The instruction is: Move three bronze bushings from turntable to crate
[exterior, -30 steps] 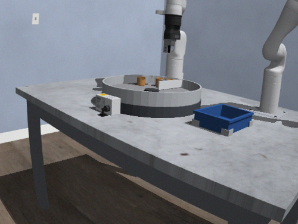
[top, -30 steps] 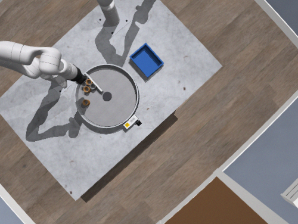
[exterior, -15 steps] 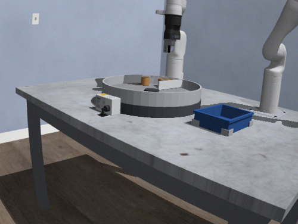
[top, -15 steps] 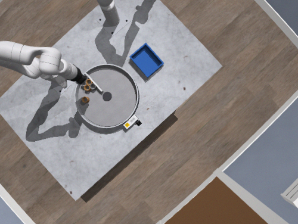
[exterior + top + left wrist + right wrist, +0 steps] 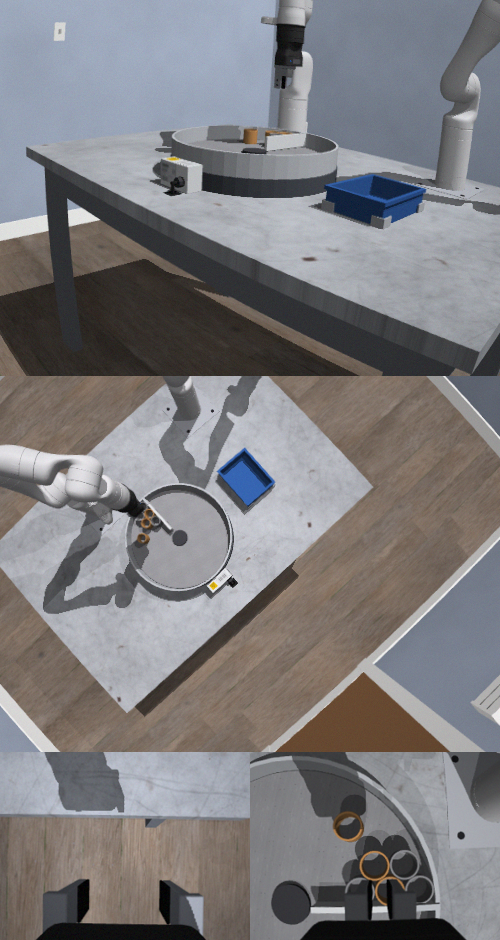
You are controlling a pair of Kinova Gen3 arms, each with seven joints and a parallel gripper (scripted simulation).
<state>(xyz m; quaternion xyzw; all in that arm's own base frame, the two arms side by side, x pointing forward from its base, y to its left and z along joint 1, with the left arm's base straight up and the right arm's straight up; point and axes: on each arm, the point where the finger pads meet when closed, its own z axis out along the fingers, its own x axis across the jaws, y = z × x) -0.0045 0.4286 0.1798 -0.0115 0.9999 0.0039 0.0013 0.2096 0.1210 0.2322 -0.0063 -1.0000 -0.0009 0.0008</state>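
Observation:
My right hand is 180 mm above the turntable, 130 mm short of it and 30 mm to the right of it. The rest, counted from my right hand: blue crate: 390 mm to the left, 210 mm below, 160 mm ahead.

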